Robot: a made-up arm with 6 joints.
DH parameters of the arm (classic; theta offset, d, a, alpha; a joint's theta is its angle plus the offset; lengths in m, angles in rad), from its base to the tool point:
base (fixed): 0.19 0 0.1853 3.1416
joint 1: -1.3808 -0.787 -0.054 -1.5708
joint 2: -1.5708 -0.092 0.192 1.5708
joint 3: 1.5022 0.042 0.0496 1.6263
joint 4: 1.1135 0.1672 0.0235 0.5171
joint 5: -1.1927 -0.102 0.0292 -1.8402
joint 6: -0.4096 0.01 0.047 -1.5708
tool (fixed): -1.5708 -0.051 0 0
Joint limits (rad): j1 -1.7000..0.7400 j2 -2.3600..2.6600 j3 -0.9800..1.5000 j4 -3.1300..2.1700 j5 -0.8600..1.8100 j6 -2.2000..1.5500
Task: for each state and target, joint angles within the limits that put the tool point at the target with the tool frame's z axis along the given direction. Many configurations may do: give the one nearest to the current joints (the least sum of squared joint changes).
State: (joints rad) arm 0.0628 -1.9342 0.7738 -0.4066 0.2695 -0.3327
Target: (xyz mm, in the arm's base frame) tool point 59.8 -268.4 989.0 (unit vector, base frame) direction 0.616 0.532 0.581
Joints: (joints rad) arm 0.2241 -1.9905 0.2192 -0.0703 1.0357 -0.8949
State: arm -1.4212 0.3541 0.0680 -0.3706 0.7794 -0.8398
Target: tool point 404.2 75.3 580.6 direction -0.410 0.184 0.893
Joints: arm -1.5034 -0.3419 0.8032 -0.7472 0.5234 -0.8014
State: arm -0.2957 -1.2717 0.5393 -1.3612 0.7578 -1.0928
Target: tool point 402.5 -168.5 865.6 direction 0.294 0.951 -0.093
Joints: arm -0.7513 -1.5430 0.8364 -1.2351 1.2841 -1.3775
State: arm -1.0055 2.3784 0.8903 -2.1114 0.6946 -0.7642
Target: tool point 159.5 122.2 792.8 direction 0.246 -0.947 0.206
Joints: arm -1.0815 1.9376 1.4519 -1.6306 0.6106 -0.5210
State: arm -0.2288 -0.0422 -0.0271 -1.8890 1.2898 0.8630
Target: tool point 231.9 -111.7 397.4 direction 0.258 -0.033 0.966
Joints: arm -0.3545 -0.0822 -0.5157 -1.6958 1.8002 1.0378
